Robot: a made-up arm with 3 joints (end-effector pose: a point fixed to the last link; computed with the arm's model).
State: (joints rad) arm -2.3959 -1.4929 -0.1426
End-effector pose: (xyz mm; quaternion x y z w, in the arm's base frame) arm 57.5 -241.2 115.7 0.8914 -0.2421 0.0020 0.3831
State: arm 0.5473 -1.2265 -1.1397
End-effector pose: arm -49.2 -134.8 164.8 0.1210 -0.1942 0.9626 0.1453
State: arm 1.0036 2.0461 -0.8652
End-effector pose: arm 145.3 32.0 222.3 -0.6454 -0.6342 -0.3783 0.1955
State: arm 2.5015 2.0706 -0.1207
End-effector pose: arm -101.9 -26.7 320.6 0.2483 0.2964 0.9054 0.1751
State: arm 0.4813 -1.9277 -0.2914
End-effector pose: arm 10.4 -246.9 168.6 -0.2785 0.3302 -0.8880 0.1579
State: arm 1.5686 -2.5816 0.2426
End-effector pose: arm -17.6 -271.6 210.5 -0.0297 0.2084 -0.9061 0.3669
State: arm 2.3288 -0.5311 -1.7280
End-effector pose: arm -13.9 -40.3 59.6 -0.6505 -0.4529 0.5919 0.1463
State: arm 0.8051 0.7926 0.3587
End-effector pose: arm 232.2 0.4 31.0 0.8919 0.4406 0.0082 0.1015
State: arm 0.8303 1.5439 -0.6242
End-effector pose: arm 177.5 54.5 130.8 -0.7482 -0.6121 -0.1315 0.2196
